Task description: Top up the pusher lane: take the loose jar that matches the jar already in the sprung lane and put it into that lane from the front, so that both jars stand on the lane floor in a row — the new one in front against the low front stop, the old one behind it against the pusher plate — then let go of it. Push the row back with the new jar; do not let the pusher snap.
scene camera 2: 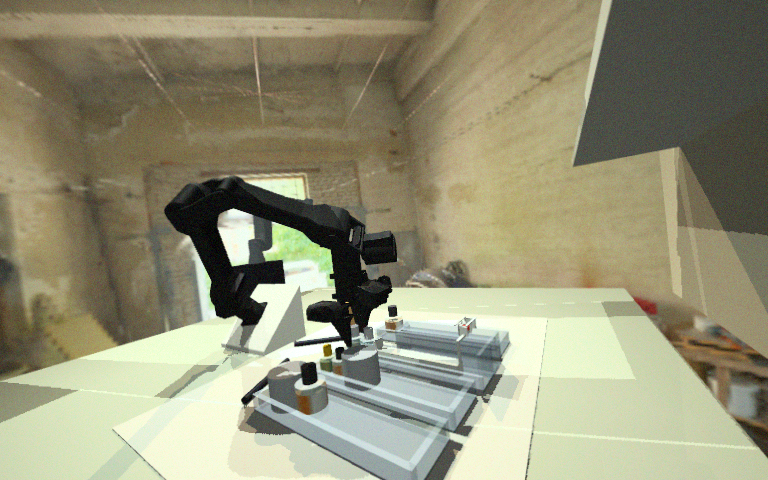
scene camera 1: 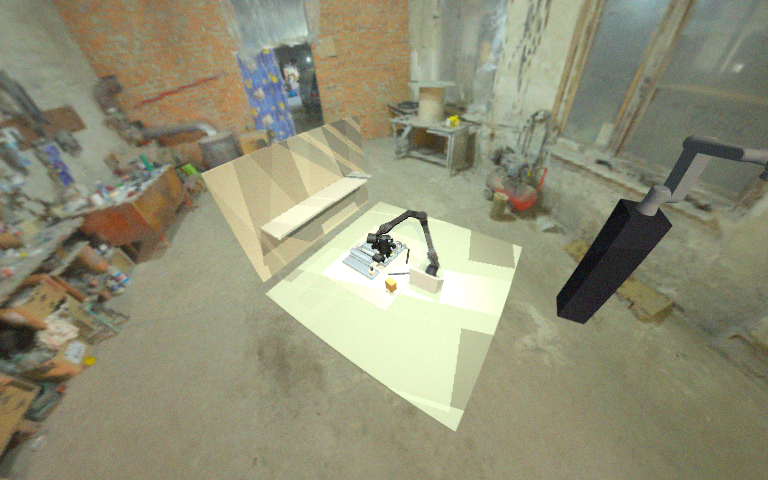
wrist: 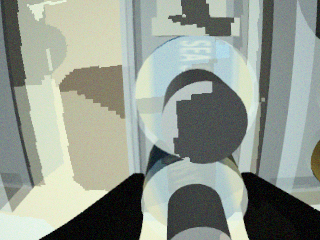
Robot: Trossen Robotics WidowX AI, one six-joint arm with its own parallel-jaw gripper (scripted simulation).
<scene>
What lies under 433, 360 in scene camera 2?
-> A pusher plate.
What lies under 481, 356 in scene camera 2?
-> A sprung lane.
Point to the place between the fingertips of my gripper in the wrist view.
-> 192, 183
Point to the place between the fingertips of my gripper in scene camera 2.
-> At 356, 342
</scene>
